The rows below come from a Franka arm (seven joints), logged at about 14 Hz.
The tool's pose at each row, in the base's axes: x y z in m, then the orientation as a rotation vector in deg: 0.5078, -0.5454, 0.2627, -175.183, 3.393, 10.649; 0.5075, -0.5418, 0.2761, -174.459, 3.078, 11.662; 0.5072, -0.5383, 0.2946, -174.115, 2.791, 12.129; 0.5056, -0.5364, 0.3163, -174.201, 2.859, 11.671; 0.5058, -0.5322, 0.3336, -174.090, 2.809, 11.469; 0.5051, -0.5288, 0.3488, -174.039, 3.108, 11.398; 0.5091, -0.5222, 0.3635, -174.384, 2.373, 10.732; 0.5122, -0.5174, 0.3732, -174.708, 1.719, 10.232; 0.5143, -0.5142, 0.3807, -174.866, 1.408, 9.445; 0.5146, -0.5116, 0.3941, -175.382, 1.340, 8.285; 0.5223, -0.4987, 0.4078, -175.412, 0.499, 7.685; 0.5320, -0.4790, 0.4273, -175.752, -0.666, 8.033; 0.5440, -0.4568, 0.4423, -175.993, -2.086, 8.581; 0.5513, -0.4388, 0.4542, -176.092, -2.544, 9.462
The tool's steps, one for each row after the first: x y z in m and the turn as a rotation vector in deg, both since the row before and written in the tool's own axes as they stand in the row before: -0.0021, -0.0046, -0.0129, 0.639, -0.711, -0.210; -0.0029, -0.0051, -0.0179, 0.298, -0.334, -0.190; -0.0047, -0.0038, -0.0210, -0.049, 0.306, 0.033; -0.0022, -0.0058, -0.0167, 0.124, 0.124, -0.046; -0.0028, -0.0048, -0.0146, 0.064, 0.053, 0.191; 0.0018, -0.0081, -0.0144, -0.315, 0.431, -0.487; 0.0018, -0.0058, -0.0095, -0.308, 0.323, -0.427; 0.0012, -0.0039, -0.0074, -0.119, 0.511, -0.220; -0.0012, -0.0037, -0.0131, -0.453, 0.775, -0.055; 0.0062, -0.0140, -0.0133, -0.022, 0.370, -0.563; 0.0079, -0.0212, -0.0187, -0.389, -0.245, -0.734; 0.0108, -0.0232, -0.0144, -0.317, -0.382, -0.896; 0.0066, -0.0186, -0.0114, -0.156, -0.580, -0.270
